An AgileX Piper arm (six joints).
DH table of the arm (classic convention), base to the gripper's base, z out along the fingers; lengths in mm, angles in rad. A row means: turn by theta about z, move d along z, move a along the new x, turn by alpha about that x. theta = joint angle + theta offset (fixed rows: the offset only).
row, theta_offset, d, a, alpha
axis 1, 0, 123, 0, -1.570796
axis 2, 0.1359, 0, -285.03, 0
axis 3, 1.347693, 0, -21.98, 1.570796
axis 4, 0, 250.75, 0, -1.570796
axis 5, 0, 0, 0, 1.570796
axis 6, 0, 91, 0, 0
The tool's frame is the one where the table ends.
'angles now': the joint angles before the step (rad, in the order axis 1, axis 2, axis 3, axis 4, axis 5, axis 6). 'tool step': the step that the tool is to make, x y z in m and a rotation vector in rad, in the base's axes. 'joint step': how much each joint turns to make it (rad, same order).
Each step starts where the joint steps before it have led.
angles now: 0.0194, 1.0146, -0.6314, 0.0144, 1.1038, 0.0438
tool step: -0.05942, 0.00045, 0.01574, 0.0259, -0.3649, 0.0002
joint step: 0.0000, -0.4146, 0.1224, 0.0211, -0.0730, -0.0055
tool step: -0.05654, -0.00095, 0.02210, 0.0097, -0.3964, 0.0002
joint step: 0.0000, -0.3898, 0.0046, 0.0021, -0.0113, -0.0003
